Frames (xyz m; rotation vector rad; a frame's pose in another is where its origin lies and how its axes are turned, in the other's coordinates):
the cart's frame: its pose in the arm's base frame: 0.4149 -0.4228 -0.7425 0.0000 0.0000 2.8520
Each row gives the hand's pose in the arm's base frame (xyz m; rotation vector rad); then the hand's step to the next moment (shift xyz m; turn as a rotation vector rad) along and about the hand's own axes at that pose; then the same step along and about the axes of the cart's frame.
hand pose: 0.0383 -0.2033 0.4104 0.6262 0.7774 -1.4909
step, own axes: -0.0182 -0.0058 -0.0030 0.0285 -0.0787 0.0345
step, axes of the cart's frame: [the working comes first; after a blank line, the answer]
step, axes of the arm's base frame: -0.0047 0.0137 0.0128 -0.0780 -0.0454 0.0071

0.0084 -0.0118 0.0128 0.0618 0.0657 0.0071
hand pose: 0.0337 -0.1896 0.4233 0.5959 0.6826 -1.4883
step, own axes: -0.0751 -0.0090 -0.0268 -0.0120 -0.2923 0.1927
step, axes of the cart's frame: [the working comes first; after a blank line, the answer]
step, axes of the arm's base frame: -0.0076 0.0709 0.0369 -0.2830 -0.1348 0.1564

0.0275 -0.0657 0.0369 0.2327 0.2100 0.1564
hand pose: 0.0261 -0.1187 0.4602 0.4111 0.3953 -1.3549
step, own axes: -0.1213 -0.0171 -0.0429 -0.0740 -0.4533 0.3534
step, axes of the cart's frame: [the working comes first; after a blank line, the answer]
step, axes of the arm's base frame: -0.0391 0.1217 0.0225 -0.4464 -0.1893 0.3174

0.0722 -0.1055 0.0225 0.3737 0.3089 0.3174
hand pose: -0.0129 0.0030 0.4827 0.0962 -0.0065 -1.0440
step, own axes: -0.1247 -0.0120 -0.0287 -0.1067 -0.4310 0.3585
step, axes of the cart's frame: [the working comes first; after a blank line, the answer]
step, axes of the arm's base frame: -0.0716 0.1039 -0.0245 -0.4438 -0.1503 0.3257

0.0983 -0.0791 -0.0245 0.3824 0.2708 0.3257
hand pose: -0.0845 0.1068 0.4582 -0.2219 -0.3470 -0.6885
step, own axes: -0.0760 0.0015 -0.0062 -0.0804 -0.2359 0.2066
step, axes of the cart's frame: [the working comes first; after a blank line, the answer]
step, axes of the arm's base frame: -0.0521 0.0433 -0.0350 -0.2612 -0.0663 0.1794

0.0623 -0.0266 -0.0350 0.2314 0.1381 0.1794
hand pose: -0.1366 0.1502 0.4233 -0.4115 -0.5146 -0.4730
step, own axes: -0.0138 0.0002 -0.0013 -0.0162 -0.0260 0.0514
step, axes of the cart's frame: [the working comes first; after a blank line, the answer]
step, axes of the arm's base frame: -0.0100 0.0040 -0.0087 -0.0450 0.0089 0.0385

0.0107 -0.0010 -0.0087 0.0456 0.0043 0.0385
